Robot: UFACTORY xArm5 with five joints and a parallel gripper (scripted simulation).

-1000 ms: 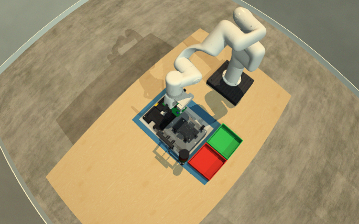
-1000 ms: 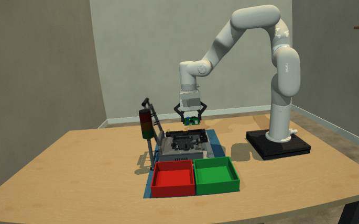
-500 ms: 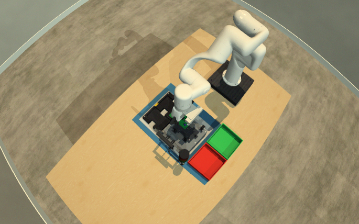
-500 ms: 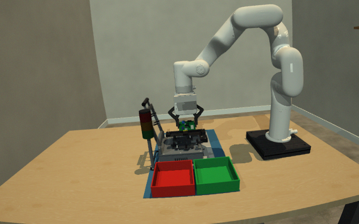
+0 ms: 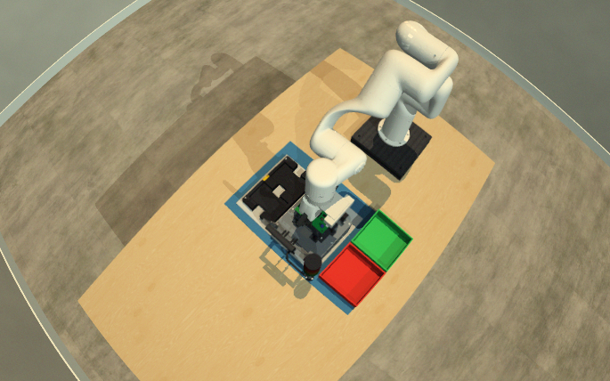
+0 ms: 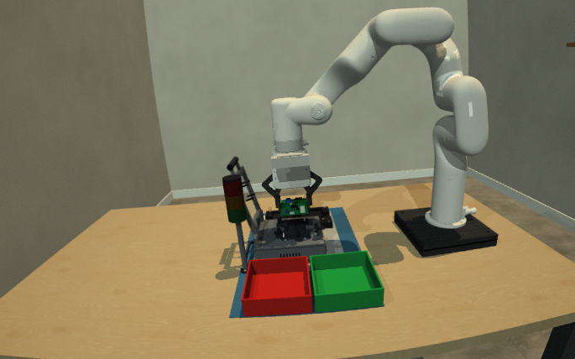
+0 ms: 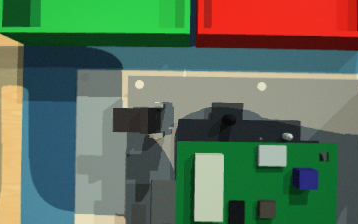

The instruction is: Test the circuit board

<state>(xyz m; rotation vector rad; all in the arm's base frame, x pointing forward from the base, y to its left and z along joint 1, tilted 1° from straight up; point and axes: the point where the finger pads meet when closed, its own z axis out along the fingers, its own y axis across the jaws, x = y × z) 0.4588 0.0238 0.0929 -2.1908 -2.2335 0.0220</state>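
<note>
Now: the tester lid 13 cm ahead of my hand, 1 cm to the left of it and 5 cm above it. From my hand the other things lie so: green bin 11 cm behind, 20 cm to the left, 12 cm below; red bin 4 cm ahead, 21 cm to the left, 12 cm below; green circuit board right at my hand.
</note>
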